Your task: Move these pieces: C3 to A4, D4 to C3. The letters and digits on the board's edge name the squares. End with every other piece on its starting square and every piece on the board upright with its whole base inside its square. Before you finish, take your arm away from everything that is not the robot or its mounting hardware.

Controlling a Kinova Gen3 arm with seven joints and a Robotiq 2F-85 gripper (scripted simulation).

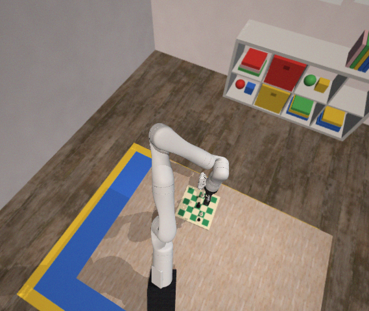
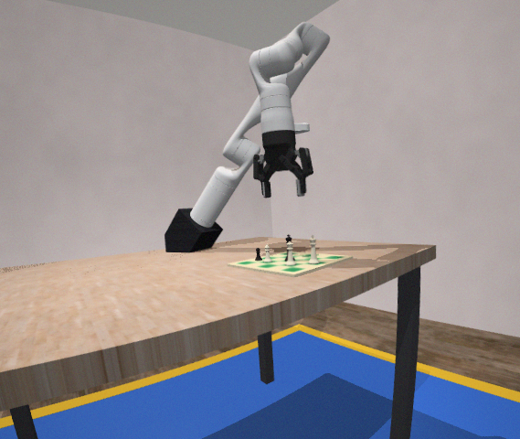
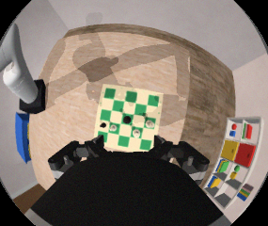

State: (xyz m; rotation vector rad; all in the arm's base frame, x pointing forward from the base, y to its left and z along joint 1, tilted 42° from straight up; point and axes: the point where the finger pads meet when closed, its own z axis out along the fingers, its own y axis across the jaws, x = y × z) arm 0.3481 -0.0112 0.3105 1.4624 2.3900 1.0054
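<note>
My gripper is now 3 cm past the tall black piece, 2 cm to the right of it and 13 cm above it. Also, from my hand: white pawn 5 cm behind, 3 cm to the right, 14 cm below; then tall white piece 4 cm ahead, 5 cm to the left, 13 cm below; then green-and-cream chessboard 3 cm behind, 2 cm to the left, 16 cm below.
</note>
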